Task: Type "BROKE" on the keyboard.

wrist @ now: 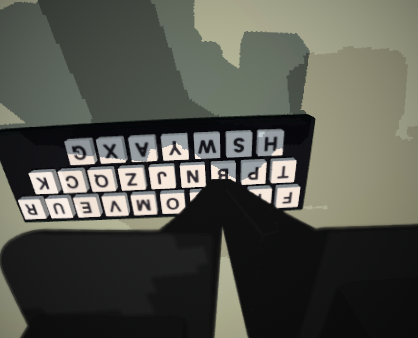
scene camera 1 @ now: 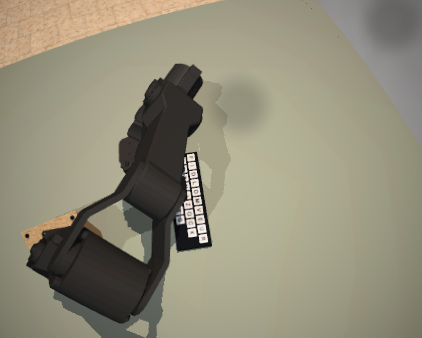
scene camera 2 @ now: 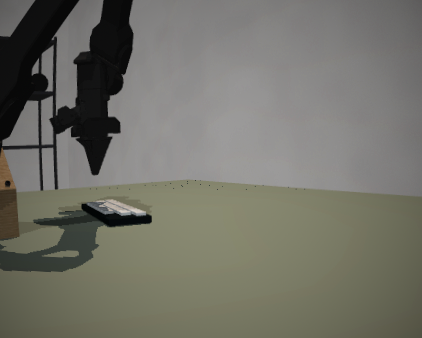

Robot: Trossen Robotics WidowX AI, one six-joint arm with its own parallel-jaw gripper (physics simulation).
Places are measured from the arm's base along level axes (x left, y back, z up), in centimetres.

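Pixels of known places: gripper, fingertip midpoint: [wrist: 220,189] [scene camera 2: 95,175].
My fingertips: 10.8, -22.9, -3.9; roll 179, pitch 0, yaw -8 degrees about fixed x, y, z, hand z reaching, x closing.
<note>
For each thing: its middle in the pictures, then the offset to it from my fingertips, as dx, dy, dz. Level surfaces: height alone.
- black keyboard, body centre: [wrist: 156,172] [scene camera 2: 112,211] [scene camera 1: 187,199] -4.1, -1.6, -6.4
- B key, body centre: [wrist: 223,173] +0.5, -2.0, -5.7
- R key, body centre: [wrist: 34,207] [scene camera 1: 203,238] -13.5, -2.7, -5.7
- O key, body centre: [wrist: 173,201] [scene camera 1: 196,192] -3.3, -3.7, -5.7
- K key, body centre: [wrist: 45,181] [scene camera 1: 192,232] -11.8, -0.8, -5.7
- E key, body centre: [wrist: 88,205] [scene camera 1: 200,219] -9.4, -3.1, -5.7
- green table, surface height: dz -7.3
The black keyboard [scene camera 1: 194,245] [scene camera 2: 131,220] [wrist: 37,145] lies flat on the table, with white letter keys in three rows, upside down in the wrist view. My gripper [scene camera 2: 95,173] [wrist: 220,189] is shut and empty, pointing down above the keyboard without touching it. In the wrist view its tips overlap the lower part of the B key [wrist: 223,172]. The R key [scene camera 1: 203,239] [wrist: 33,208], O key [scene camera 1: 195,191] [wrist: 172,203], K key [scene camera 1: 192,233] [wrist: 43,182] and E key [scene camera 1: 200,219] [wrist: 86,206] show. The arm hides the gripper and part of the keyboard in scene camera 1.
The green table [scene camera 1: 300,200] [scene camera 2: 280,260] carries the arm's shadows. A wooden block [scene camera 1: 50,228] [scene camera 2: 8,212] is at the arm's base. A dark rack [scene camera 2: 55,115] with a round object [scene camera 2: 39,82] stands behind at left, before a grey wall [scene camera 2: 260,90].
</note>
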